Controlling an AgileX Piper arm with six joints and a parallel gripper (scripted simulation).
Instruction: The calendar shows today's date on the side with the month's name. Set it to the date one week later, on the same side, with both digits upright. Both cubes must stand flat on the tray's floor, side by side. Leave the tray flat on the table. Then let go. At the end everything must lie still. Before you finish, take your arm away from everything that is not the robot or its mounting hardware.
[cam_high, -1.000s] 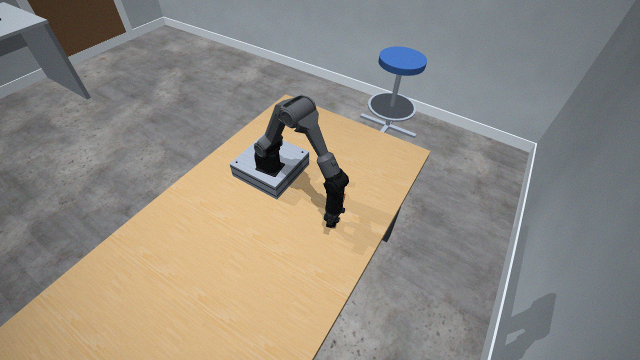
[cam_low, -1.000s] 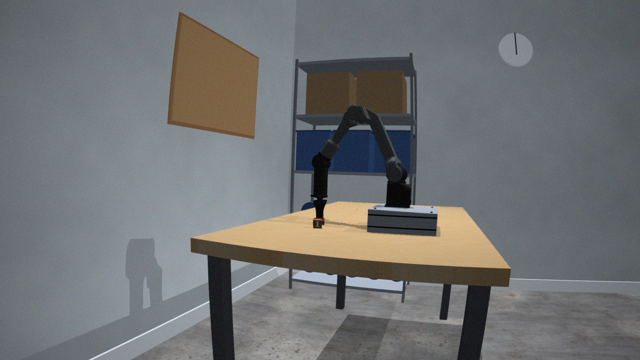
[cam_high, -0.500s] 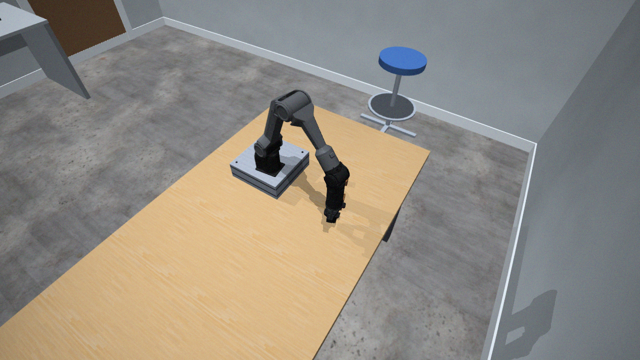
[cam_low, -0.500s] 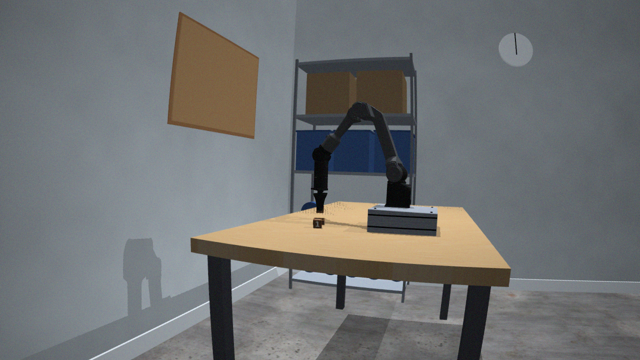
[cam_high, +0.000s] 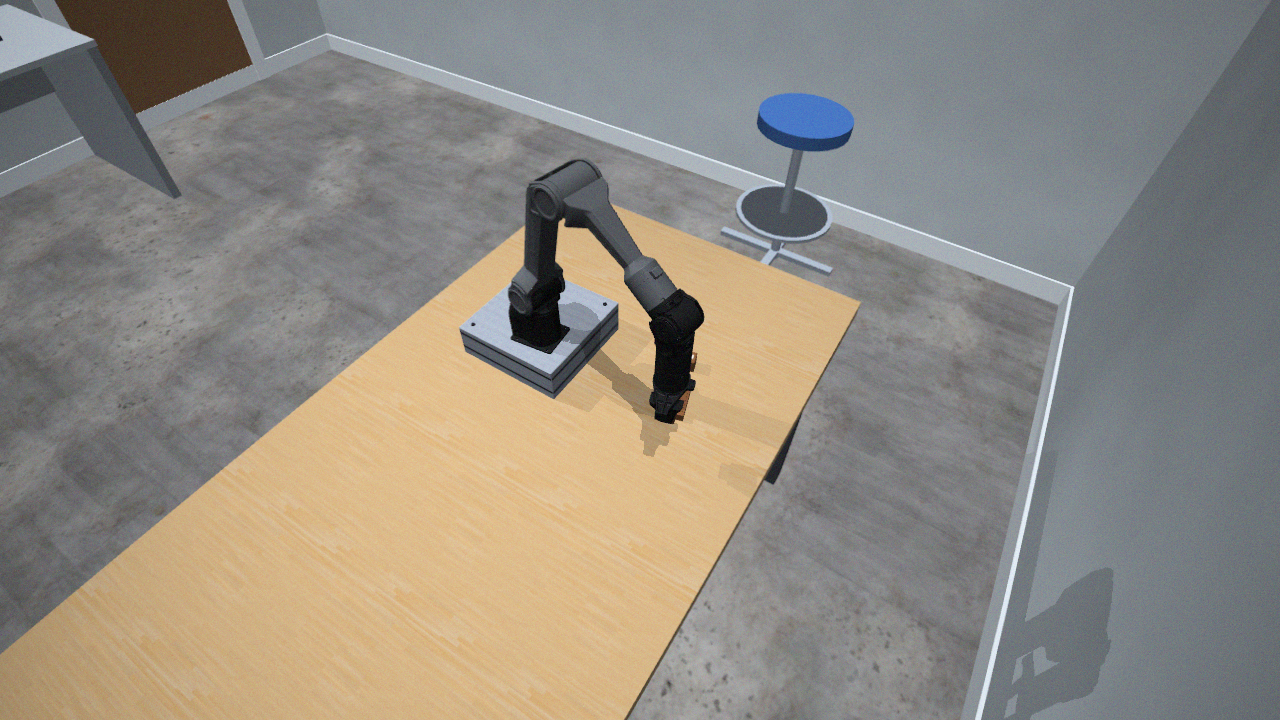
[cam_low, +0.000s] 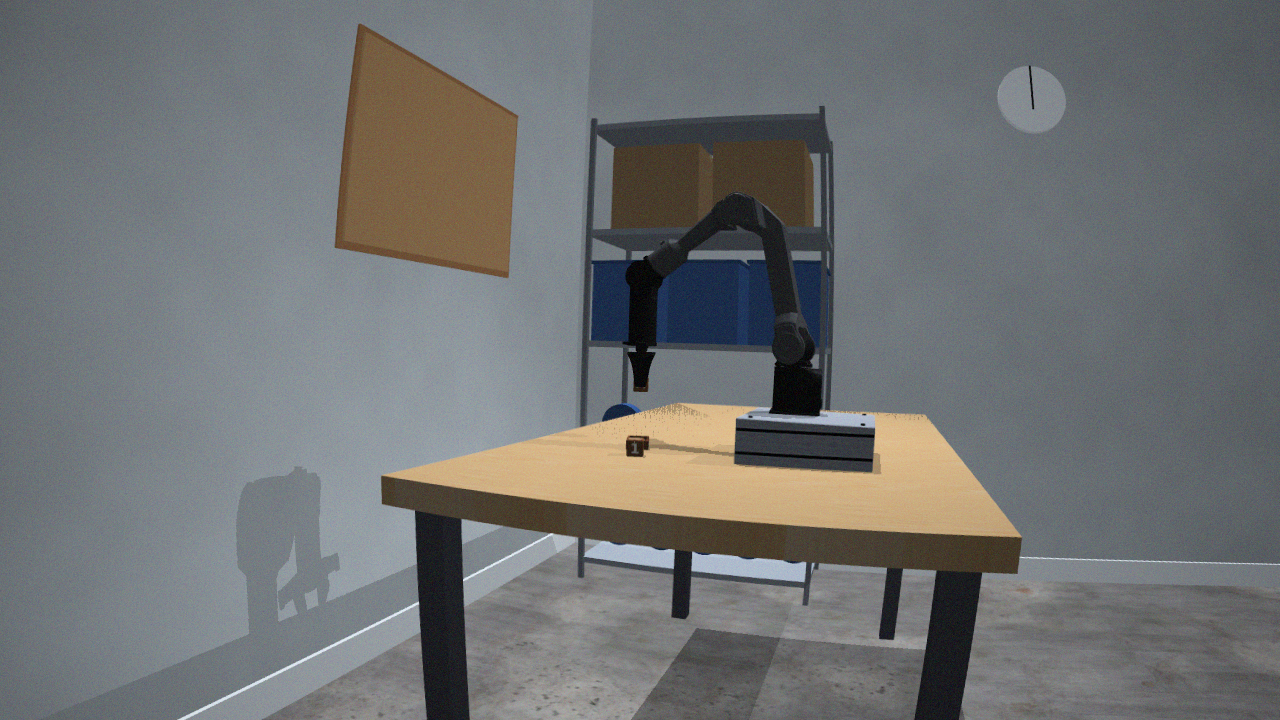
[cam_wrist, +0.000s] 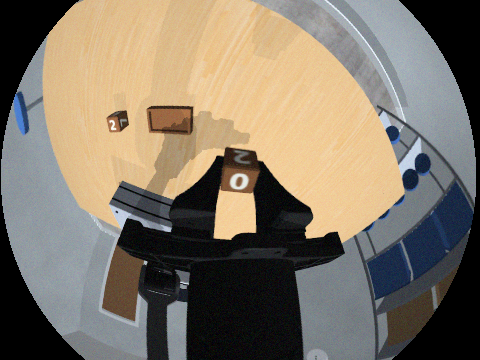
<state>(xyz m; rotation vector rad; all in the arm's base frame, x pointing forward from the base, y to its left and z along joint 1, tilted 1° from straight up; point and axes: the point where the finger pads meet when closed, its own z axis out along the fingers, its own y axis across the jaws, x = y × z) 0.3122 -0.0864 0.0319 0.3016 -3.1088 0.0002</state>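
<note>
The brown tray is 2 cm behind my hand, 11 cm to the left of it and 11 cm below it. The rest, counted from my hand: brown digit cube right at my hand.
</note>
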